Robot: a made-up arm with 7 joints. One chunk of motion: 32 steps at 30 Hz.
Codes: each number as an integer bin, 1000 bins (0 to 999) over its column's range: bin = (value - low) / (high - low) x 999, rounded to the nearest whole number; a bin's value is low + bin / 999 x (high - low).
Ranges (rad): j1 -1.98..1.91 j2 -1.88..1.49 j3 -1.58..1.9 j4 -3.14..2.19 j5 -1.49..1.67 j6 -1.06..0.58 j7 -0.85..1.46
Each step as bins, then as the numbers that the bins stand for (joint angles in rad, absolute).
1 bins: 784 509 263 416 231 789 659
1 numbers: 1.0728 -0.1630 -0.6638 -0.9205 -0.7593 0.2353 0.6738
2 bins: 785 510 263 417 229 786 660
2 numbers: 1.0767 -0.1596 -0.6638 -0.9152 -0.7656 0.2303 0.6761
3 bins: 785 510 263 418 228 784 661
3 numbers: 1.0767 -0.1596 -0.6638 -0.9098 -0.7688 0.2270 0.6784
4 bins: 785 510 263 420 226 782 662
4 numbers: 1.0767 -0.1596 -0.6638 -0.8992 -0.7751 0.2238 0.6808
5 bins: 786 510 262 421 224 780 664
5 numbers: 1.0806 -0.1596 -0.6673 -0.8938 -0.7815 0.2205 0.6854
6 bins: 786 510 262 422 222 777 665
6 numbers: 1.0806 -0.1596 -0.6673 -0.8885 -0.7878 0.2156 0.6877
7 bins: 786 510 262 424 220 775 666
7 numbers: 1.0806 -0.1596 -0.6673 -0.8778 -0.7941 0.2123 0.6900
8 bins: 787 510 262 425 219 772 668
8 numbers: 1.0845 -0.1596 -0.6673 -0.8725 -0.7973 0.2073 0.6946
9 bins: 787 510 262 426 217 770 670
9 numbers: 1.0845 -0.1596 -0.6673 -0.8671 -0.8036 0.2041 0.6992
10 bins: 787 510 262 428 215 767 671
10 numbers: 1.0845 -0.1596 -0.6673 -0.8565 -0.8099 0.1991 0.7016
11 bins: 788 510 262 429 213 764 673
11 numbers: 1.0884 -0.1596 -0.6673 -0.8511 -0.8162 0.1942 0.7062
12 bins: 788 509 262 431 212 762 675
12 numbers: 1.0884 -0.1630 -0.6673 -0.8405 -0.8194 0.1909 0.7108
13 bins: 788 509 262 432 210 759 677
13 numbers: 1.0884 -0.1630 -0.6673 -0.8351 -0.8257 0.1860 0.7154
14 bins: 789 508 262 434 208 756 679
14 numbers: 1.0923 -0.1663 -0.6673 -0.8245 -0.8321 0.1811 0.7201
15 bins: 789 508 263 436 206 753 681
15 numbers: 1.0923 -0.1663 -0.6638 -0.8138 -0.8384 0.1762 0.7247
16 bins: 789 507 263 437 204 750 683
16 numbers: 1.0923 -0.1697 -0.6638 -0.8085 -0.8447 0.1712 0.7293
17 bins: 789 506 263 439 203 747 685
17 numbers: 1.0923 -0.1731 -0.6638 -0.7978 -0.8479 0.1663 0.7339
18 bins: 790 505 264 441 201 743 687
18 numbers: 1.0962 -0.1764 -0.6604 -0.7871 -0.8542 0.1597 0.7386
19 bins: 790 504 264 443 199 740 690
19 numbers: 1.0962 -0.1798 -0.6604 -0.7764 -0.8605 0.1548 0.7455
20 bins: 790 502 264 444 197 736 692
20 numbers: 1.0962 -0.1866 -0.6604 -0.7711 -0.8669 0.1482 0.7501
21 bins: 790 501 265 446 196 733 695
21 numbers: 1.0962 -0.1899 -0.6569 -0.7604 -0.8700 0.1433 0.7571
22 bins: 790 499 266 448 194 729 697
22 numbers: 1.0962 -0.1967 -0.6534 -0.7498 -0.8763 0.1368 0.7617
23 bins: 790 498 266 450 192 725 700
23 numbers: 1.0962 -0.2001 -0.6534 -0.7391 -0.8827 0.1302 0.7686
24 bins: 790 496 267 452 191 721 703
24 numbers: 1.0962 -0.2068 -0.6499 -0.7284 -0.8858 0.1236 0.7756
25 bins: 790 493 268 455 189 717 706
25 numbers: 1.0962 -0.2169 -0.6464 -0.7124 -0.8922 0.1171 0.7825
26 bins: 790 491 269 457 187 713 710
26 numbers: 1.0962 -0.2237 -0.6429 -0.7018 -0.8985 0.1105 0.7917
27 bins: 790 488 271 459 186 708 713
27 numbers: 1.0962 -0.2338 -0.6360 -0.6911 -0.9017 0.1023 0.7987
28 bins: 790 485 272 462 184 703 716
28 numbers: 1.0962 -0.2439 -0.6325 -0.6751 -0.9080 0.0941 0.8056
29 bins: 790 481 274 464 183 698 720
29 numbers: 1.0962 -0.2574 -0.6255 -0.6644 -0.9111 0.0859 0.8149
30 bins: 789 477 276 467 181 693 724
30 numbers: 1.0923 -0.2709 -0.6186 -0.6484 -0.9175 0.0777 0.8241
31 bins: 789 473 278 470 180 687 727
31 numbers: 1.0923 -0.2844 -0.6116 -0.6324 -0.9206 0.0678 0.8311
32 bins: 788 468 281 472 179 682 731
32 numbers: 1.0884 -0.3013 -0.6011 -0.6217 -0.9238 0.0596 0.8403
